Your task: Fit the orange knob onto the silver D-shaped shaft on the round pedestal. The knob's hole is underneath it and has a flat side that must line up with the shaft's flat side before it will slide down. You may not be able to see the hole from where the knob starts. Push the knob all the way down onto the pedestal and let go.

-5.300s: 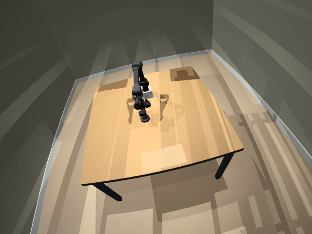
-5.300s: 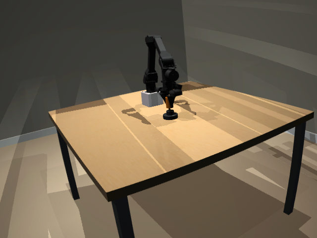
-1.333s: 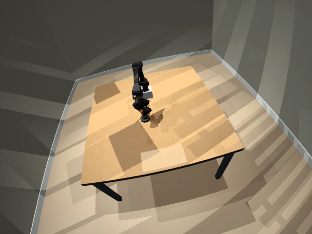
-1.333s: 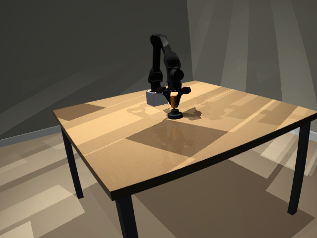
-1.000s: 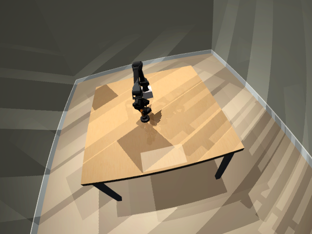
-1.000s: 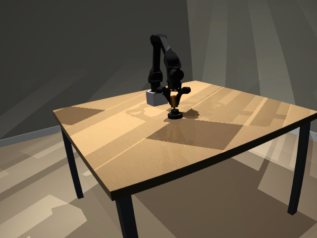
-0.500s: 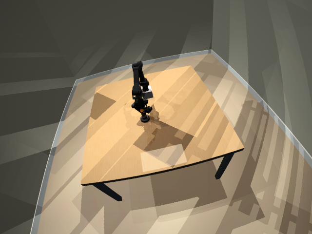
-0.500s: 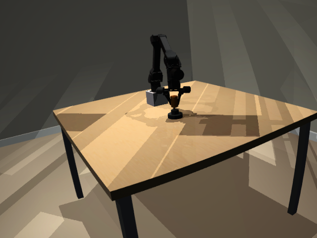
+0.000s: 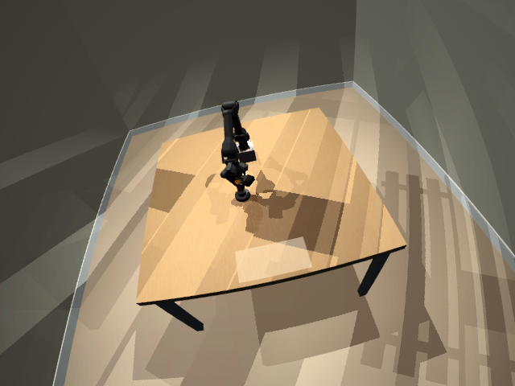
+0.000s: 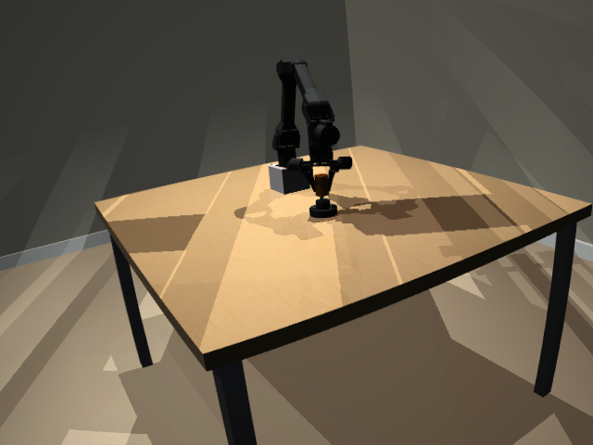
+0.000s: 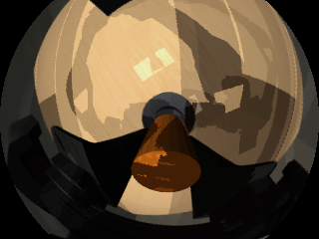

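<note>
My gripper tip is now 30 mm below the orange knob. The rest, counted from my gripper tip: round pedestal: 40 mm below.
</note>
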